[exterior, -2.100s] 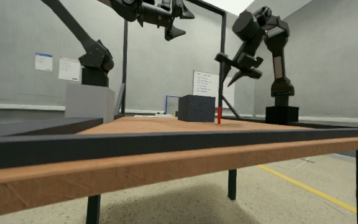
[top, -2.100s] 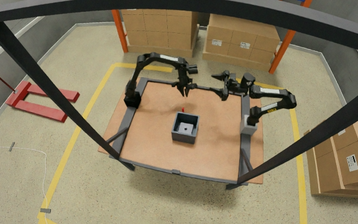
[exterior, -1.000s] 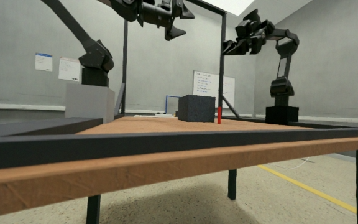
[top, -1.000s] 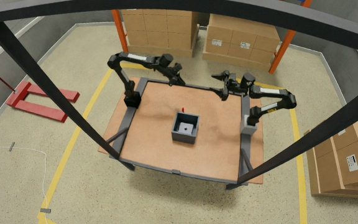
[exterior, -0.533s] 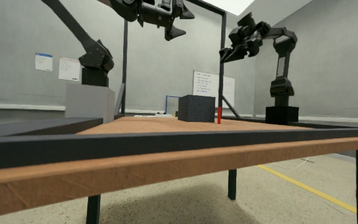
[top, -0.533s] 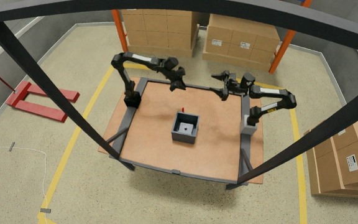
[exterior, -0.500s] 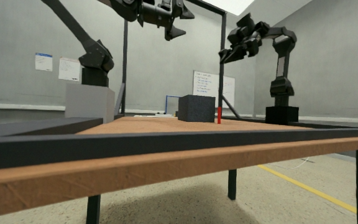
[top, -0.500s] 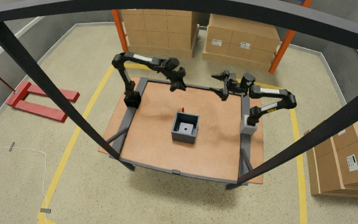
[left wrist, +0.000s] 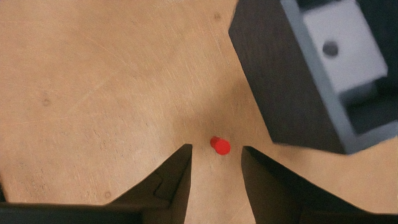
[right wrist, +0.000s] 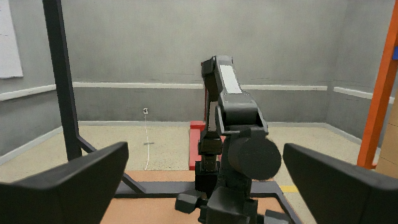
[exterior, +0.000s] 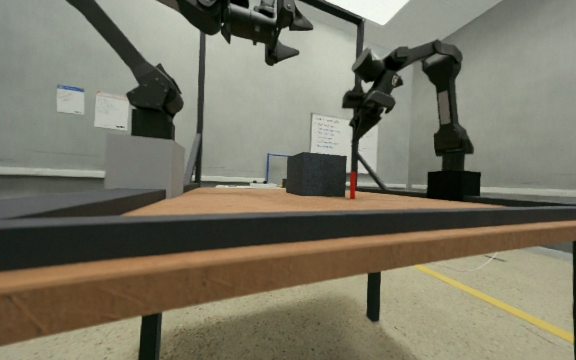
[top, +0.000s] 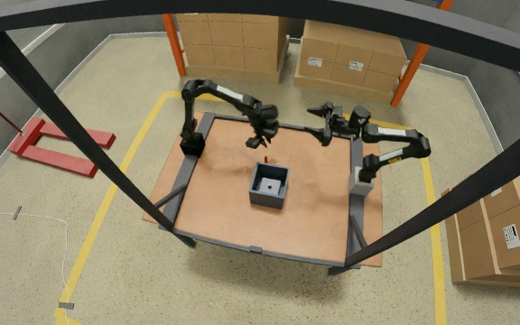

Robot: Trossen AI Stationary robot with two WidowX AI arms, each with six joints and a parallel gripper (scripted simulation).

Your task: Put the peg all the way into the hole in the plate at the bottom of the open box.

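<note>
My left gripper is now 2 cm past the red peg, 1 cm to the left of it and 16 cm above it. Also, from my left hand: dark frame rail 27 cm ahead, 3 cm to the right, 19 cm below; light plate 16 cm behind, 6 cm to the right, 15 cm below.
</note>
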